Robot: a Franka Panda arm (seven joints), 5 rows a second.
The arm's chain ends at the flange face. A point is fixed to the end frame.
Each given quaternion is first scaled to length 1.
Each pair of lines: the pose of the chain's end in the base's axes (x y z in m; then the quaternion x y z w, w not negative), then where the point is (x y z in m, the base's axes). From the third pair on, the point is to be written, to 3 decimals.
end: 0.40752, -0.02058, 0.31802, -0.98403, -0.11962, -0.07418, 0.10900
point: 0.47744 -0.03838 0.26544
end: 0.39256, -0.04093, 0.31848, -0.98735, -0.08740, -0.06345, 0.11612
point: 0.45966 -0.06206 0.26352
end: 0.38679, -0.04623, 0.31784, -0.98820, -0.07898, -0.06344, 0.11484
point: 0.453 -0.069 0.263
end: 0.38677, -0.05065, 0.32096, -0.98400, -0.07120, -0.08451, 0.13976
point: 0.455 -0.071 0.267
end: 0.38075, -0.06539, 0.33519, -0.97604, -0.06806, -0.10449, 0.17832
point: 0.451 -0.082 0.282
